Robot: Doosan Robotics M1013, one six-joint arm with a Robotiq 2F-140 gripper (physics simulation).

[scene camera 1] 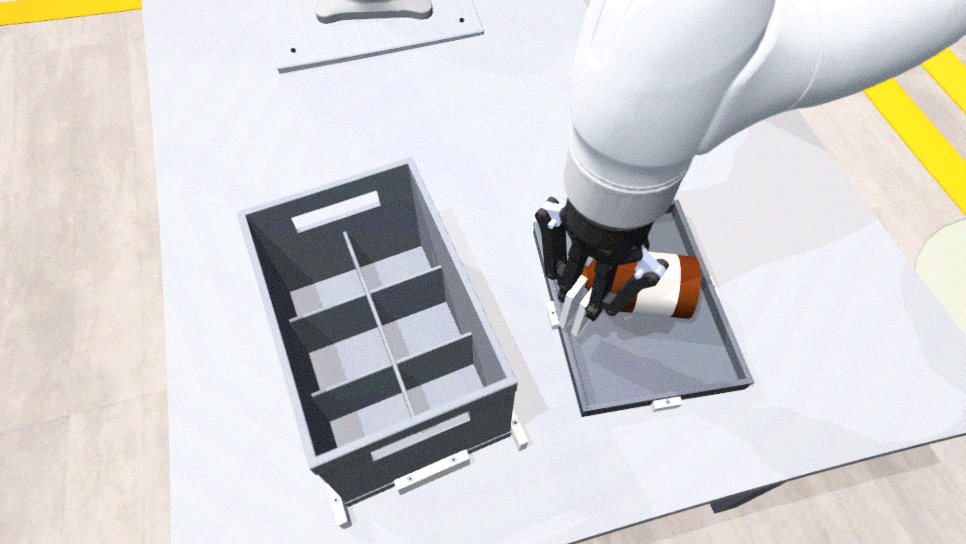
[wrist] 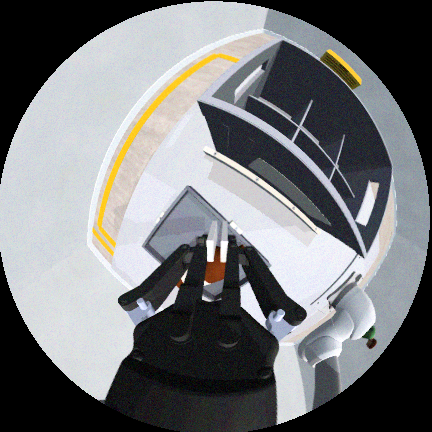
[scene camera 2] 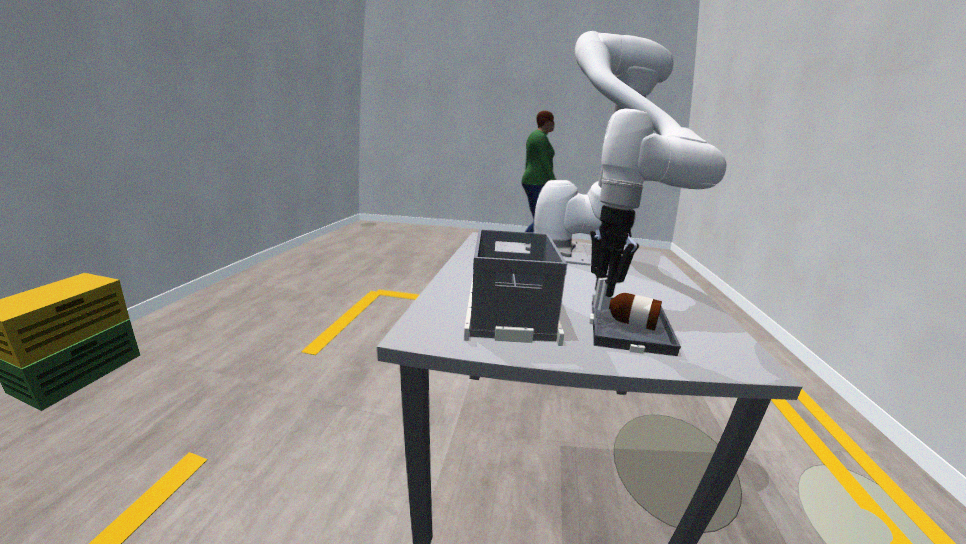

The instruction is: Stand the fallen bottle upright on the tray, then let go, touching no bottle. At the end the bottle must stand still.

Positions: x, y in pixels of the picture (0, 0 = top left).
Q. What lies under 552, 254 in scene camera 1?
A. The gripper.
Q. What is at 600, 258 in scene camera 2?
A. The gripper.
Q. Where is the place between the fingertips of the gripper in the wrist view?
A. At 219, 228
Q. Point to a brown bottle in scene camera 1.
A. At 676, 295
